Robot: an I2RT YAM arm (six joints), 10 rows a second.
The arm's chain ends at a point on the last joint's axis. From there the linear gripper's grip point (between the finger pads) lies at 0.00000 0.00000 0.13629 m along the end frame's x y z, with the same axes.
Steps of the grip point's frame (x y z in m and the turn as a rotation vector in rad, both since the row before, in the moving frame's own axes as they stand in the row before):
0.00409 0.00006 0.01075 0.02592 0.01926 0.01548
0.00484 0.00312 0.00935 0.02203 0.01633 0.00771
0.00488 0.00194 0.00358 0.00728 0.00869 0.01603
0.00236 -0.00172 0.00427 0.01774 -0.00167 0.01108
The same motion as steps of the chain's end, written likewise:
0.00144 0.00357 0.01082 0.02592 0.01926 0.01548
0.00260 0.00611 0.00940 0.02203 0.01633 0.00771
0.00369 0.00292 0.00359 0.00728 0.00869 0.01603
0.00257 0.00070 0.00429 0.01774 -0.00167 0.01108

